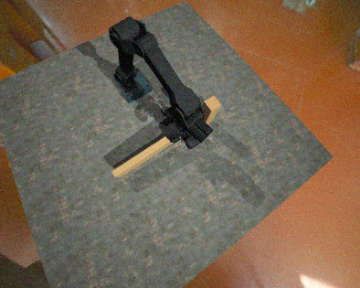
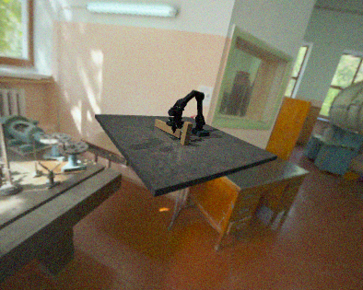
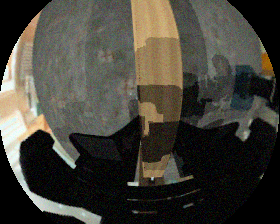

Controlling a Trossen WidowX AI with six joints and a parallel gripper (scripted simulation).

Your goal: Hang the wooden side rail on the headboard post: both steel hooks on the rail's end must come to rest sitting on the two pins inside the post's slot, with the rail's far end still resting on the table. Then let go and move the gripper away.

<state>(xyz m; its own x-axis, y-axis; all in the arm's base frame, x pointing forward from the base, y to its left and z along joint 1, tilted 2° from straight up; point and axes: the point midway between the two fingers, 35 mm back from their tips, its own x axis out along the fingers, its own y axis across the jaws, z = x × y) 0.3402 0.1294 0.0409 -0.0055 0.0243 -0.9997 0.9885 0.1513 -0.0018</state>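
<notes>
Right now my gripper tip is 20 mm past the headboard post, 130 mm to the right of it and 40 mm below it.
</notes>
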